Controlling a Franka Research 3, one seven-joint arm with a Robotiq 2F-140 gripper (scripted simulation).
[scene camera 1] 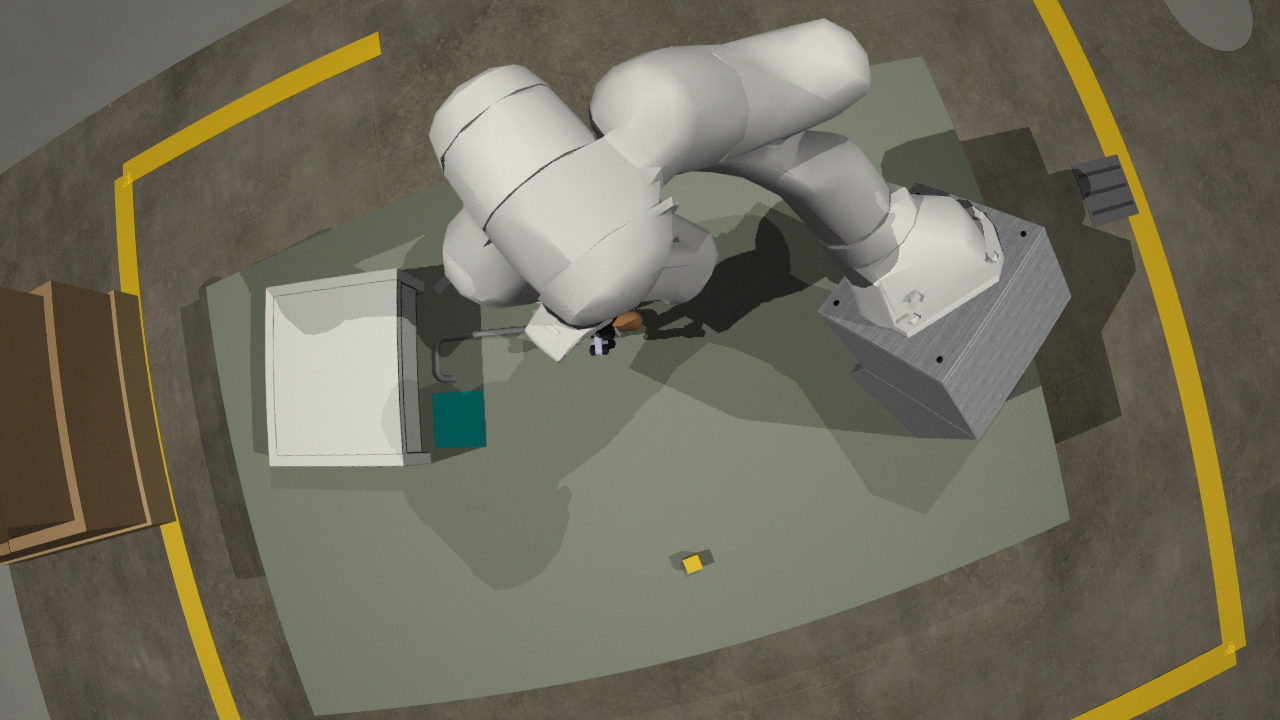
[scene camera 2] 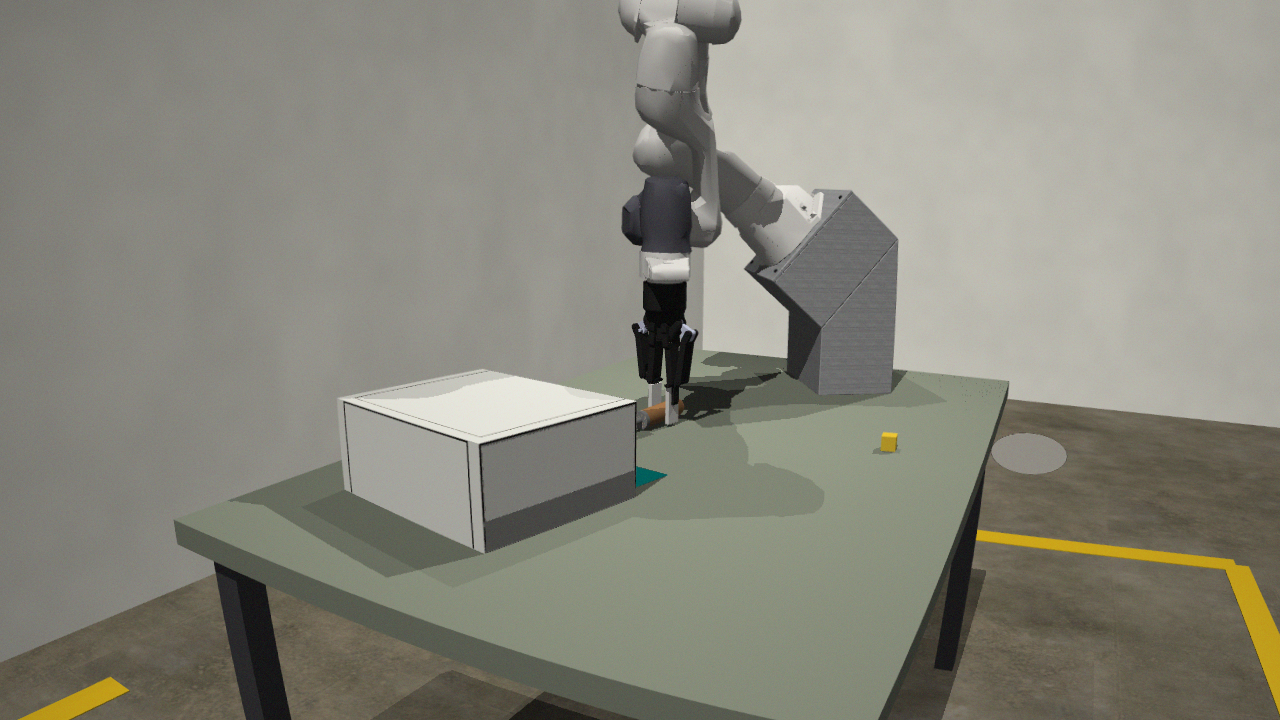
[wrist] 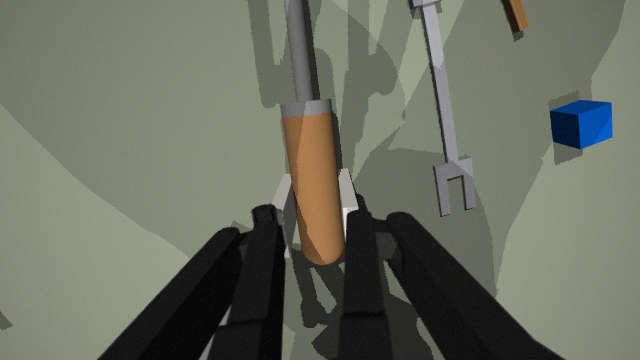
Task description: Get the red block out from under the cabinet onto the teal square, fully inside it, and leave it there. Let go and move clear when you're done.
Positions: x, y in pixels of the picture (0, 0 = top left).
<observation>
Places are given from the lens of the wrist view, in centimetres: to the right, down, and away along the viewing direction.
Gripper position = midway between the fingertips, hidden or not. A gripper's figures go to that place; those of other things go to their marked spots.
my gripper point(wrist: 317, 188): 0, 1, 20
blue cube point(wrist: 583, 123): 18, -4, 16
</observation>
